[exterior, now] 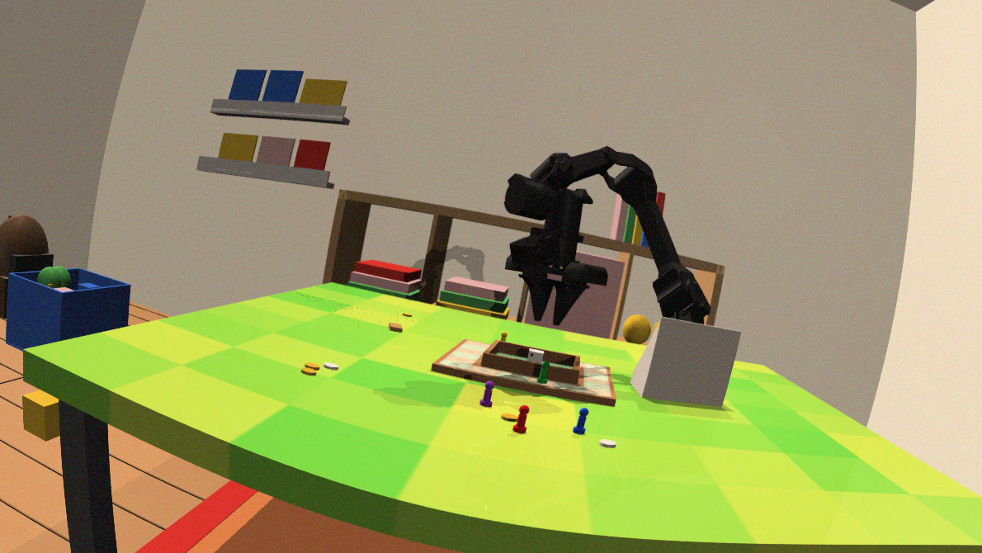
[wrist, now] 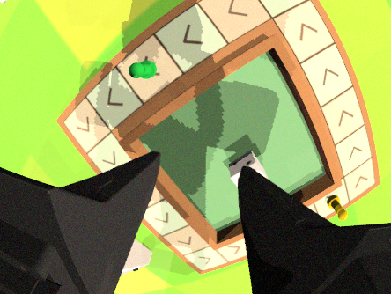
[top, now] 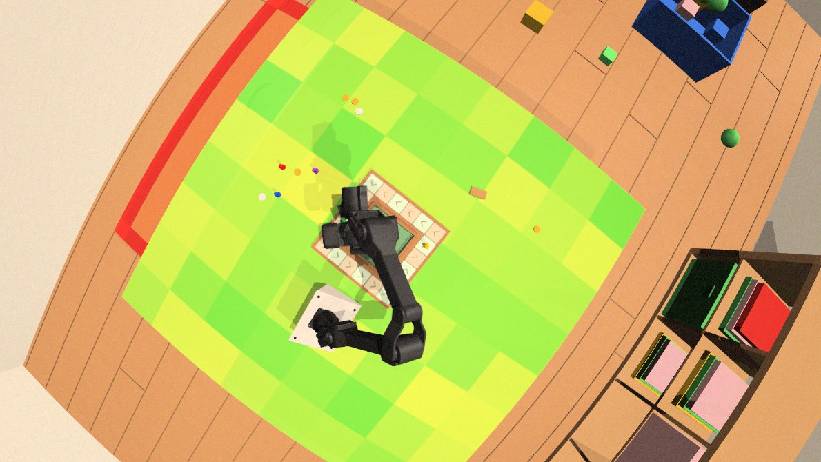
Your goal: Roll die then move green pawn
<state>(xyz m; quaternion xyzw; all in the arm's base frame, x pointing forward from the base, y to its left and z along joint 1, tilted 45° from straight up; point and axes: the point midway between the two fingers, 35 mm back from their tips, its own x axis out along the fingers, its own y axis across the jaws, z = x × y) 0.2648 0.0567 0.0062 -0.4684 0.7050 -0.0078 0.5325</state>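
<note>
Right now the green pawn is 1 cm behind my gripper tip, 7 cm to the left of it and 7 cm below it. From my gripper tip the other things lie so: green tray 5 cm to the right, 9 cm below; yellow pawn 6 cm ahead, 16 cm to the right, 7 cm below; white die 6 cm to the right, 7 cm below.
</note>
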